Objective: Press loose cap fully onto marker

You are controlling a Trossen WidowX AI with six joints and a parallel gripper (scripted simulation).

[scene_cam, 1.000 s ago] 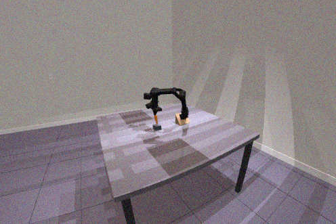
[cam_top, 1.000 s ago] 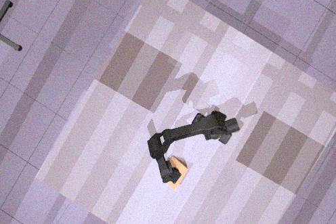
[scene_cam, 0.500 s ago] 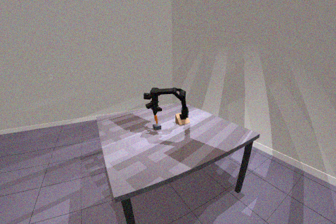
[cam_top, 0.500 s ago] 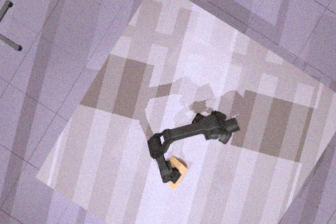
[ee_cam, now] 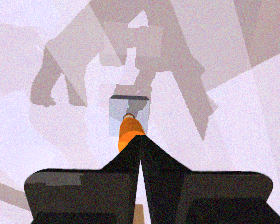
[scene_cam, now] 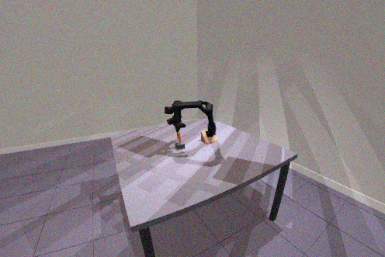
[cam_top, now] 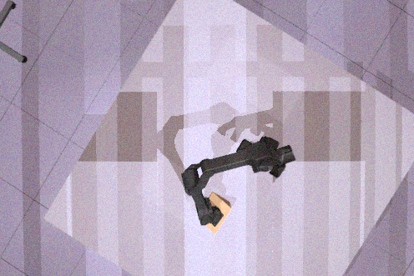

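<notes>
The orange cap is 2 cm below my gripper tip, 1 cm to the left of it and 1 cm behind it. The rest, counted from my gripper tip: grey holder block (12 cm below, 2 cm behind, 1 cm to the left).
</notes>
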